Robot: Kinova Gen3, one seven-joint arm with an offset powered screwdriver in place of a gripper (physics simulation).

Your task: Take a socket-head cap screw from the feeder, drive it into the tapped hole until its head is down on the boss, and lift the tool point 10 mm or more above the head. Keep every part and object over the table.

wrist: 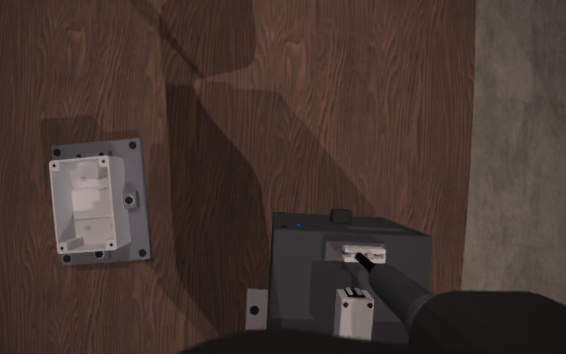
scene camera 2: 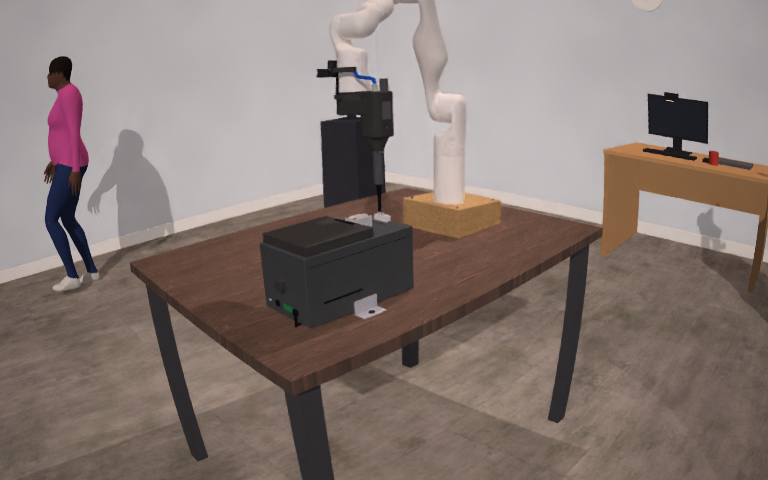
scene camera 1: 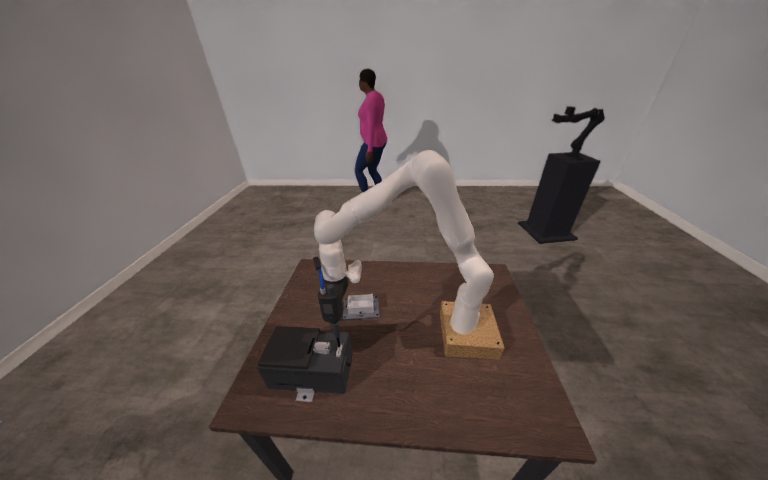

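My screwdriver (scene camera 1: 339, 345) (scene camera 2: 379, 211) (wrist: 359, 256) points down, its thin black bit ending at or just above the small white pick-up block (scene camera 1: 339, 351) (scene camera 2: 383, 217) (wrist: 379, 255) on the black screw feeder (scene camera 1: 305, 379) (scene camera 2: 345, 277) (wrist: 295, 280). In the wrist view the bit tip overlaps the block's left part; whether it touches a screw is too small to tell. No screw is discernible on the bit. A small square boss (wrist: 129, 200) with a dark round hole stands on the grey plate (scene camera 1: 374, 314) (wrist: 137, 225), beside the open white box (scene camera 1: 360, 304) (wrist: 120, 210).
A larger white block (scene camera 1: 321, 347) (scene camera 2: 359, 219) (wrist: 354, 317) stands on the feeder beside the pick-up block. A metal bracket (scene camera 1: 304, 395) (scene camera 2: 368, 306) (wrist: 256, 310) is at the feeder's side. The arm's yellowish base block (scene camera 1: 473, 349) (scene camera 2: 453, 221) is on the table (scene camera 1: 419, 407) (scene camera 2: 487, 283). A person (scene camera 1: 372, 118) (scene camera 2: 67, 130) is beyond the table.
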